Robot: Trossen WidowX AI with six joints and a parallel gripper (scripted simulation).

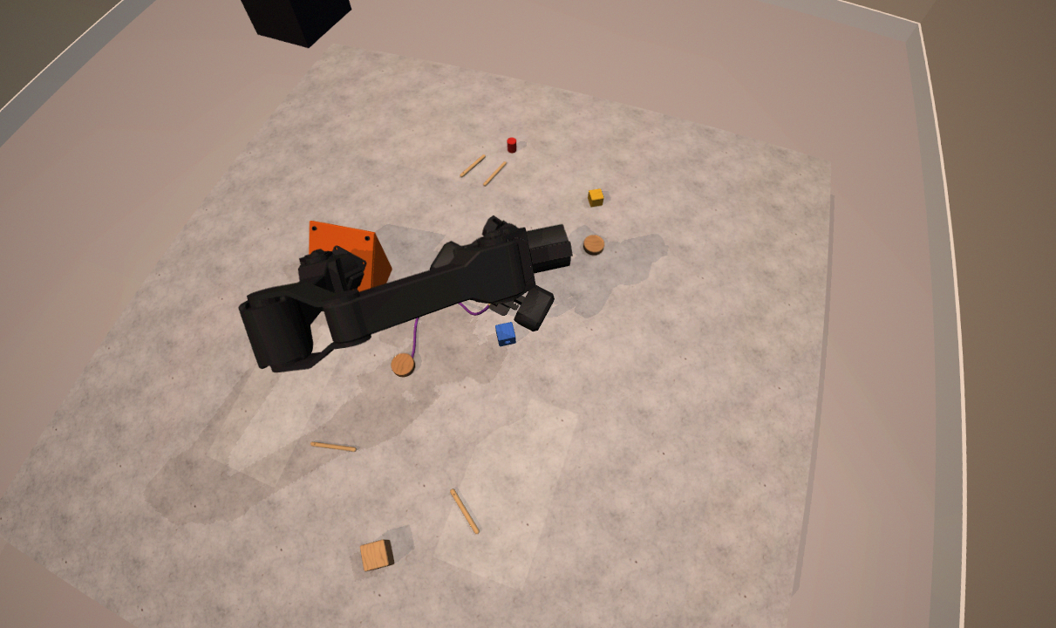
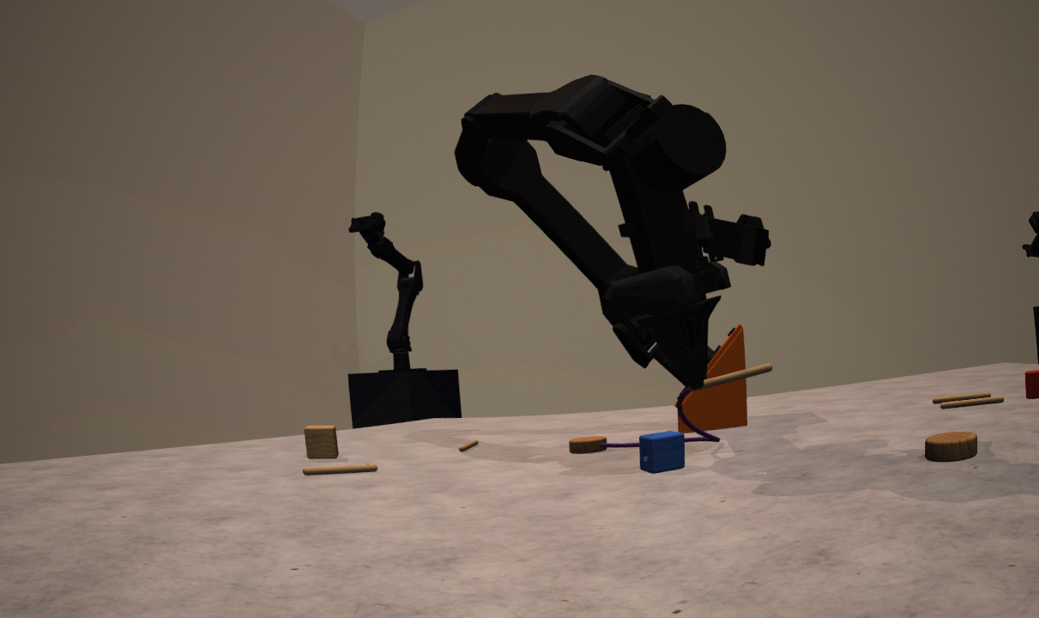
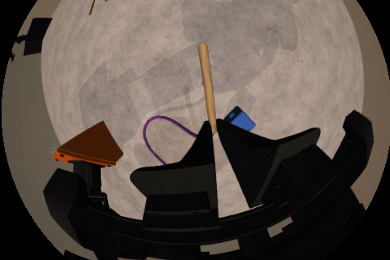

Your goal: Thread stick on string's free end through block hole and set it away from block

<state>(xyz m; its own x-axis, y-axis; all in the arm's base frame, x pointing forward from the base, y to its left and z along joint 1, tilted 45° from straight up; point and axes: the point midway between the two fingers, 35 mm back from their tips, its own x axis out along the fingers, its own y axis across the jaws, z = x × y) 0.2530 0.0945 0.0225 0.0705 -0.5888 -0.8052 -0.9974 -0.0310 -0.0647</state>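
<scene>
Now: gripper tip 50 mm above the blue block, 40 mm short of it and 30 mm to the left of it. Round my gripper tip: thin wooden stick (10 mm to the left); wooden disc (220 mm to the left, 100 mm ahead, 60 mm below); round wooden button (150 mm to the right, 100 mm behind, 60 mm below).
</scene>
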